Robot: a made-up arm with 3 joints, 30 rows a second.
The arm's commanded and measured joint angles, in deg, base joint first. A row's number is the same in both.
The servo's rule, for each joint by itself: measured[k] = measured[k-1] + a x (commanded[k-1-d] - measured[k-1]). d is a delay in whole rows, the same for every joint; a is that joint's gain. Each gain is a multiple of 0.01, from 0.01 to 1. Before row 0 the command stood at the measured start. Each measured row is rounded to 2 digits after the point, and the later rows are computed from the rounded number. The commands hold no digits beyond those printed.
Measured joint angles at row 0:
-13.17 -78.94 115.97
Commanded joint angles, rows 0 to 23:
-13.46 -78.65 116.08
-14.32 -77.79 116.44
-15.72 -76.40 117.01
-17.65 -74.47 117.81
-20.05 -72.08 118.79
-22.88 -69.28 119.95
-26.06 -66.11 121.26
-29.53 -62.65 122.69
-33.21 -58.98 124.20
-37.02 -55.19 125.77
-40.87 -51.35 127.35
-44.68 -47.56 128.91
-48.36 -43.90 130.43
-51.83 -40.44 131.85
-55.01 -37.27 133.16
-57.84 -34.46 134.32
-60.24 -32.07 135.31
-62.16 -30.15 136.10
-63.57 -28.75 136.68
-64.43 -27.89 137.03
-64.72 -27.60 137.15
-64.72 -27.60 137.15
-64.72 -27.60 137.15
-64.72 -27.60 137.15
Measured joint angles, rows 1 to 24:
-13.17 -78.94 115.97
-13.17 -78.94 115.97
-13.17 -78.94 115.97
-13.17 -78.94 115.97
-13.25 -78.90 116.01
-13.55 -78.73 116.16
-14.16 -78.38 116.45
-15.14 -77.79 116.91
-16.51 -76.93 117.55
-18.29 -75.78 118.37
-20.47 -74.33 119.35
-23.01 -72.58 120.49
-25.87 -70.54 121.75
-28.99 -68.24 123.12
-32.32 -65.71 124.56
-35.78 -62.99 126.04
-39.30 -60.13 127.53
-42.81 -57.18 129.00
-46.23 -54.19 130.41
-49.48 -51.23 131.74
-52.49 -48.36 132.95
-55.20 -45.63 134.02
-57.54 -43.10 134.92
-59.47 -40.82 135.64
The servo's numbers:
d 4
a 0.28 0.15 0.34

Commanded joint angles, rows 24 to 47:
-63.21 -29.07 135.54
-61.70 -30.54 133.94
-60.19 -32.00 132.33
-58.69 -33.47 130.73
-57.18 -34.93 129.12
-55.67 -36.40 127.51
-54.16 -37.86 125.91
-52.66 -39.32 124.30
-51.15 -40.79 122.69
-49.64 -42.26 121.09
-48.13 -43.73 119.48
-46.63 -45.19 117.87
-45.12 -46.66 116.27
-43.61 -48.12 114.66
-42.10 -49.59 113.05
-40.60 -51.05 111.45
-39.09 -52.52 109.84
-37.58 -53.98 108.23
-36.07 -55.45 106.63
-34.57 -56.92 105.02
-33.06 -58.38 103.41
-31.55 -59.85 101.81
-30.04 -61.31 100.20
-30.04 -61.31 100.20
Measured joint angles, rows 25 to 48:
-60.94 -38.84 136.15
-62.00 -37.15 136.49
-62.76 -35.72 136.71
-63.31 -34.50 136.86
-63.28 -33.69 136.41
-62.84 -33.22 135.57
-62.10 -33.04 134.47
-61.15 -33.10 133.20
-60.04 -33.37 131.81
-58.82 -33.82 130.35
-57.52 -34.43 128.84
-56.16 -35.16 127.30
-54.76 -36.00 125.73
-53.33 -36.94 124.15
-51.87 -37.96 122.56
-50.40 -39.04 120.97
-48.92 -40.18 119.37
-47.43 -41.37 117.77
-45.94 -42.60 116.17
-44.44 -43.87 114.57
-42.94 -45.17 112.96
-41.44 -46.49 111.35
-39.94 -47.83 109.75
-38.44 -49.19 108.14

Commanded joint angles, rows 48 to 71:
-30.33 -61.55 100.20
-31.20 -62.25 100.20
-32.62 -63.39 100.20
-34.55 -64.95 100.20
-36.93 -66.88 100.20
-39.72 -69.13 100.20
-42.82 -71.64 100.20
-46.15 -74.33 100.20
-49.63 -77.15 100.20
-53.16 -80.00 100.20
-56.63 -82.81 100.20
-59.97 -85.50 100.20
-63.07 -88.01 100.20
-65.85 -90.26 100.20
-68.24 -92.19 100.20
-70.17 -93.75 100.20
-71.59 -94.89 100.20
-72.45 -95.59 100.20
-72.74 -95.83 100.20
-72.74 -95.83 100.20
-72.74 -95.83 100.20
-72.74 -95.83 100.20
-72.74 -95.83 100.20
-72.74 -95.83 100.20
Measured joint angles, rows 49 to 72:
-36.93 -50.57 106.53
-35.42 -51.96 104.93
-33.91 -53.36 103.32
-32.83 -54.55 102.26
-32.13 -55.60 101.56
-31.87 -56.60 101.10
-32.08 -57.62 100.79
-32.77 -58.72 100.59
-33.93 -59.94 100.46
-35.55 -61.32 100.37
-37.59 -62.87 100.31
-39.99 -64.59 100.27
-42.69 -66.47 100.25
-45.62 -68.50 100.23
-48.70 -70.65 100.22
-51.86 -72.88 100.21
-55.00 -75.15 100.21
-58.04 -77.42 100.21
-60.90 -79.64 100.21
-63.50 -81.76 100.21
-65.77 -83.73 100.21
-67.64 -85.51 100.21
-69.07 -87.06 100.21
-70.10 -88.38 100.21

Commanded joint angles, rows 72 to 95:
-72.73 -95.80 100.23
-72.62 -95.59 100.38
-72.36 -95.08 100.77
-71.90 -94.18 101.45
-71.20 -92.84 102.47
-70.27 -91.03 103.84
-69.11 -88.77 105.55
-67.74 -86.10 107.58
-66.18 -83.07 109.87
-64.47 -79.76 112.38
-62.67 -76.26 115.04
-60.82 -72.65 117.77
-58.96 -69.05 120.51
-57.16 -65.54 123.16
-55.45 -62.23 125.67
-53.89 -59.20 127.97
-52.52 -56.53 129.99
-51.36 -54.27 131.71
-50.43 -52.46 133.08
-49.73 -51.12 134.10
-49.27 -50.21 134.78
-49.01 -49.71 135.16
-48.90 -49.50 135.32
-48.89 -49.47 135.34
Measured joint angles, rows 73 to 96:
-70.84 -89.50 100.21
-71.37 -90.45 100.21
-71.75 -91.26 100.21
-72.03 -91.95 100.21
-72.23 -92.53 100.22
-72.34 -92.99 100.27
-72.35 -93.30 100.44
-72.22 -93.43 100.78
-71.93 -93.34 101.35
-71.47 -92.99 102.20
-70.81 -92.36 103.34
-69.95 -91.42 104.78
-68.89 -90.17 106.51
-67.65 -88.61 108.51
-66.26 -86.76 110.73
-64.74 -84.64 113.12
-63.12 -82.30 115.63
-61.45 -79.79 118.19
-59.77 -77.16 120.73
-58.12 -74.47 123.19
-56.55 -71.78 125.50
-55.10 -69.15 127.61
-53.79 -66.65 129.47
-52.65 -64.32 131.04

